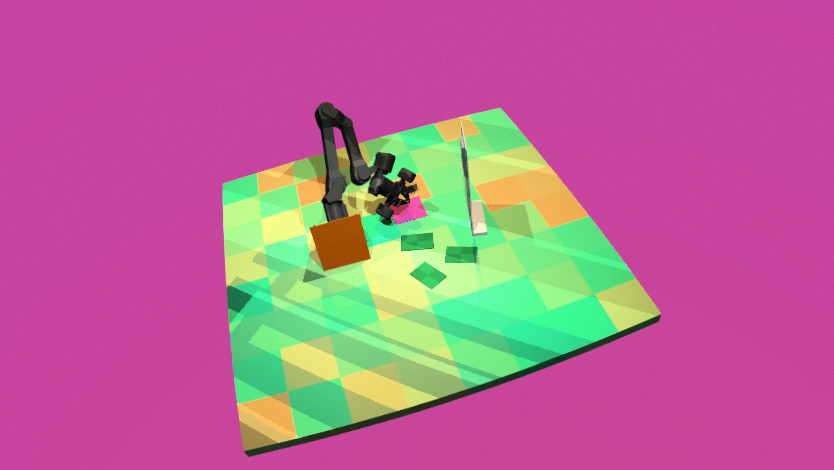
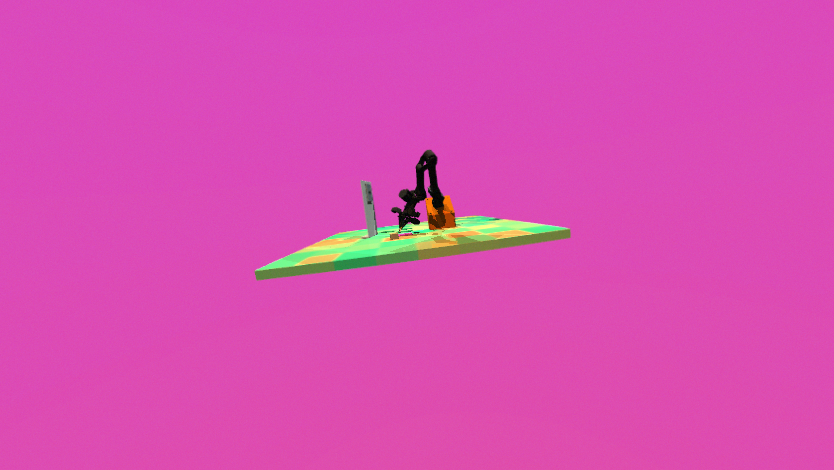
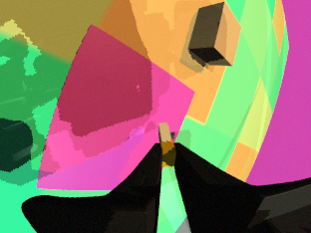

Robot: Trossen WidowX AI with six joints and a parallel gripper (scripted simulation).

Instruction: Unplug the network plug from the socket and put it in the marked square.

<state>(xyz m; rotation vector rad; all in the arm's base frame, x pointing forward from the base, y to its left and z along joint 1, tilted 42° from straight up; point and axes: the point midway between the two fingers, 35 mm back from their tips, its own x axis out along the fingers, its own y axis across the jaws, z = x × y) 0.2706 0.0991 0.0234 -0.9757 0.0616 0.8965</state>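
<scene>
My gripper tip is 40 mm above the pink marked square and 10 mm past it. Round my gripper tip: network plug (right at my gripper tip); then grey panel (170 mm to the right, 170 mm ahead, 130 mm above).
</scene>
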